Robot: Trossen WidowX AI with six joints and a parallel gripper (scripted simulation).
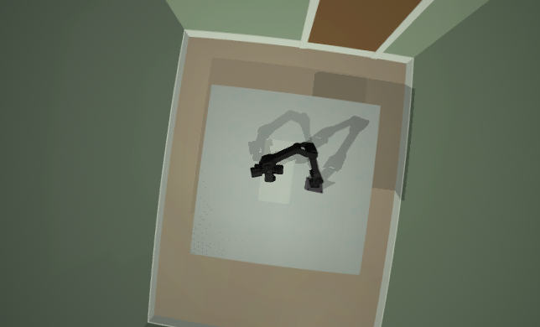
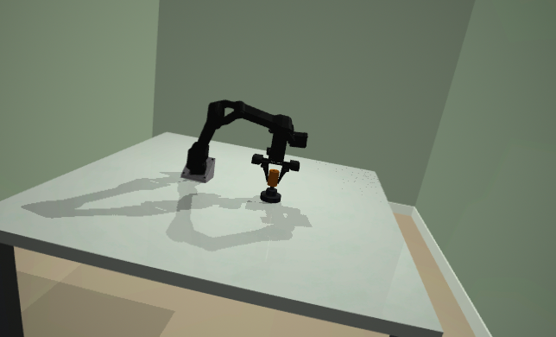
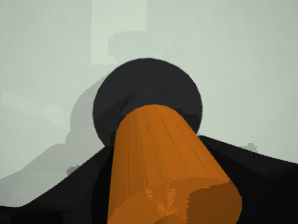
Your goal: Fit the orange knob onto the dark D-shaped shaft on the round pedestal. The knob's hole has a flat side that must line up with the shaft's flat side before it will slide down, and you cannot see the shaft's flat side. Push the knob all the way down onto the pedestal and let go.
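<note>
The orange knob is 20 mm above my gripper tip. The rest, counted from my gripper tip: round dark pedestal: 40 mm below.
</note>
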